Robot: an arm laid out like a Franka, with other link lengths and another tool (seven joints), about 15 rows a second.
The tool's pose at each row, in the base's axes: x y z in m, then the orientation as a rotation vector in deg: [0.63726, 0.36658, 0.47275, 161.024, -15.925, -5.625]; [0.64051, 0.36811, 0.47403, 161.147, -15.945, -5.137]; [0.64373, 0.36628, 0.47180, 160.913, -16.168, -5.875]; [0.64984, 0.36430, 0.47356, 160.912, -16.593, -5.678]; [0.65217, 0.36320, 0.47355, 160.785, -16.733, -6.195]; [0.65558, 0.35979, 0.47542, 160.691, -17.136, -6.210]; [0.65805, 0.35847, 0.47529, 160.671, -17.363, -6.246]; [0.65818, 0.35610, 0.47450, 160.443, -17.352, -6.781]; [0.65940, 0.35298, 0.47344, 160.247, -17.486, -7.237]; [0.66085, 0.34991, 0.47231, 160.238, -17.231, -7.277]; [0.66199, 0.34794, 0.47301, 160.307, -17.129, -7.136]
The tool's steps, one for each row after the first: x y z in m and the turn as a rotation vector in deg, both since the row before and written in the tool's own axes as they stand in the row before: [0.00283, -0.00161, -0.00199, 0.143, 0.326, 0.056]; [0.00359, 0.00042, 0.00237, -0.235, -0.520, 0.094]; [0.00631, 0.00129, -0.00169, 0.055, 0.085, 0.312]; [0.00251, 0.00058, 0.00011, -0.129, -0.365, 0.051]; [0.00398, 0.00312, -0.00110, -0.046, -0.053, 0.283]; [0.00270, 0.00071, 0.00026, 0.006, -0.051, 0.153]; [0.00068, 0.00192, 0.00145, -0.247, -0.353, -0.043]; [0.00193, 0.00231, 0.00182, -0.193, -0.319, 0.061]; [0.00216, 0.00219, 0.00184, -0.042, 0.005, -0.178]; [0.00151, 0.00183, -0.00019, 0.060, 0.106, -0.061]
